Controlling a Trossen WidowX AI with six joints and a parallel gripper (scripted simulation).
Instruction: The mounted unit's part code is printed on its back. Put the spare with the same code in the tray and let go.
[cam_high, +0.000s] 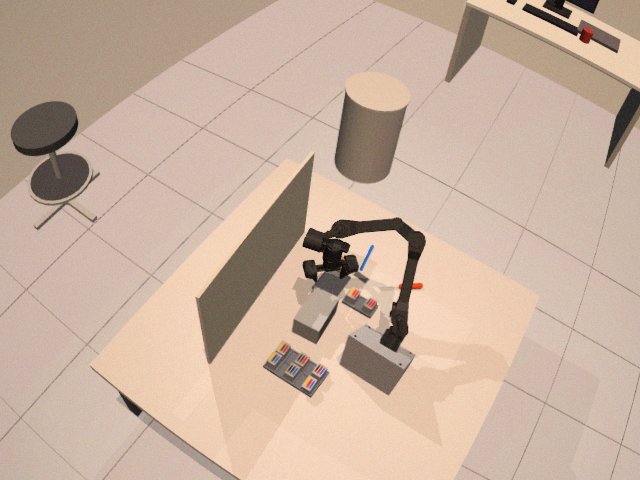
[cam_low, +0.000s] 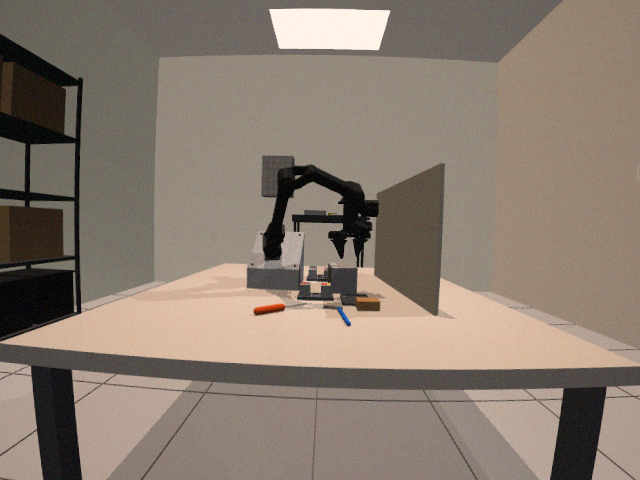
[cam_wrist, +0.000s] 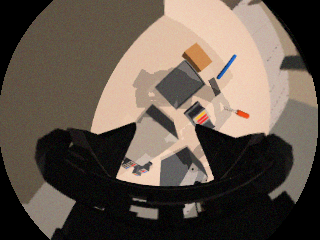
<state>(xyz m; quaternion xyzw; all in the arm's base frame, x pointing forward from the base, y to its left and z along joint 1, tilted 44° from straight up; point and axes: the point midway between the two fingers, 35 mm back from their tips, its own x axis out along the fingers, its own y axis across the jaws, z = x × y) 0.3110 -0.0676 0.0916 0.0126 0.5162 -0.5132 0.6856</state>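
Now: the grey spare 90 mm behind my gripper tip, 60 mm to the right of it and 100 mm below it. Round my gripper tip: holder 120 mm behind, 60 mm to the right, 140 mm below; then grey mounted unit 20 mm behind, 110 mm to the left, 90 mm below; then dark grey flat tray 10 mm ahead, 80 mm to the right, 140 mm below.
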